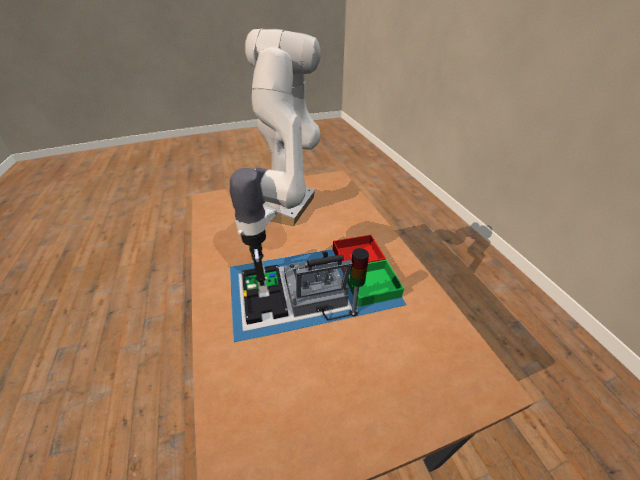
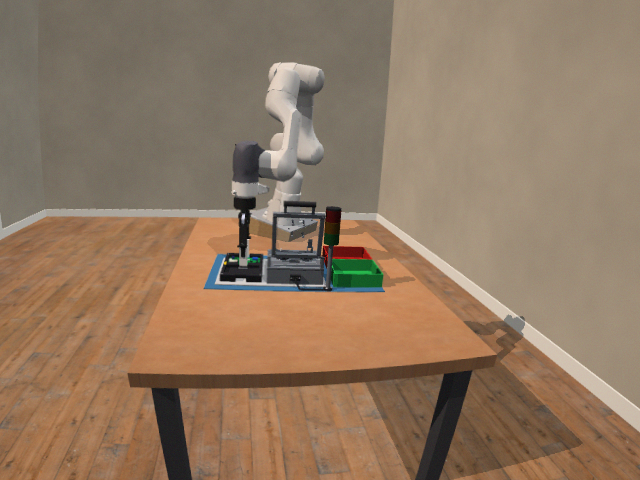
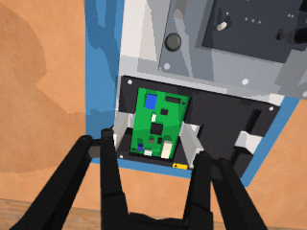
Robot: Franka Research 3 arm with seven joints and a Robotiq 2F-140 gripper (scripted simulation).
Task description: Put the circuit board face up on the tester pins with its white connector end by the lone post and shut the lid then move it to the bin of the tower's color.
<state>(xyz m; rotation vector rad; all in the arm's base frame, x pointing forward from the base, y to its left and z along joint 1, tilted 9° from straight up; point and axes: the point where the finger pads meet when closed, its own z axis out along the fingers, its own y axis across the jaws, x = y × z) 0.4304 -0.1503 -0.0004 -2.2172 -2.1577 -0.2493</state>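
My gripper is now 2 cm above the green circuit board. The rest, counted from my hand: tester lid 19 cm ahead, 17 cm to the left, 14 cm above; red bin 4 cm behind, 37 cm to the left, 3 cm below; dark plate 7 cm ahead, 17 cm to the left, 3 cm above.
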